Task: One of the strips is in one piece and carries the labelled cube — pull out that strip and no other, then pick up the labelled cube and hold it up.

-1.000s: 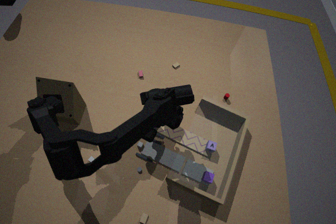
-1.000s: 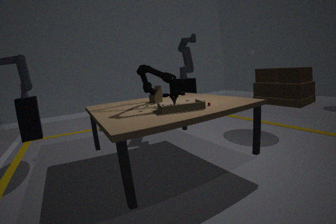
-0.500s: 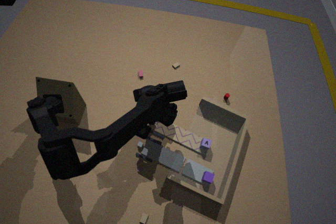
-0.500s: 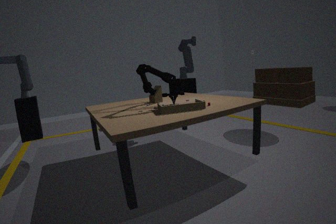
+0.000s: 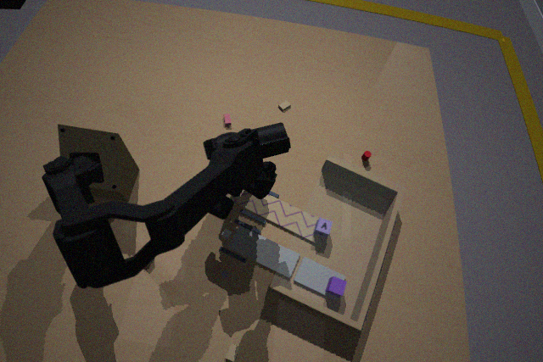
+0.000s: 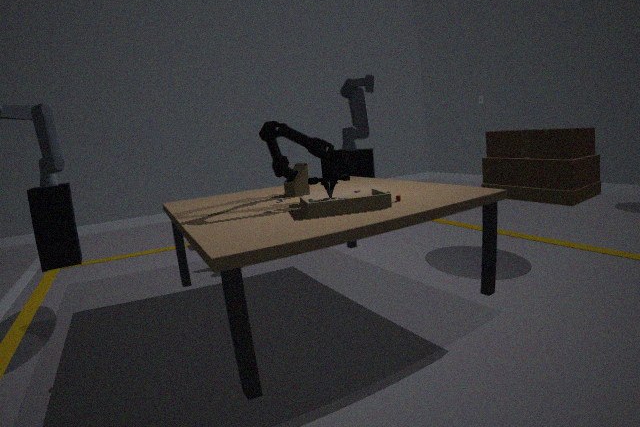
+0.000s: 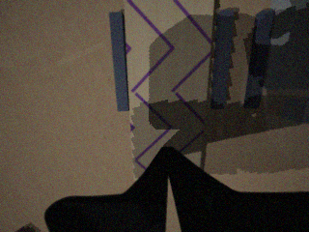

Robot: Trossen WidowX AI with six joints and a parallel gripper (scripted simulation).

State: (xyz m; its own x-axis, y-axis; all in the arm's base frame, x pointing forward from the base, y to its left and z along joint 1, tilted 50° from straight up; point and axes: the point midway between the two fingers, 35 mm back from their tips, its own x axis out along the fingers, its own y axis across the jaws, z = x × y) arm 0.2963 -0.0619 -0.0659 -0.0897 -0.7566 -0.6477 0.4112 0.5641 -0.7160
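Right now the zigzag-patterned strip is 90 mm ahead of my gripper tip and 40 mm to the right of it. Also, from my gripper tip: grey disc 190 mm to the right, 10 mm behind; then pink block 190 mm to the left, 30 mm behind; then red cylinder 320 mm ahead, 110 mm to the left, 10 mm above.
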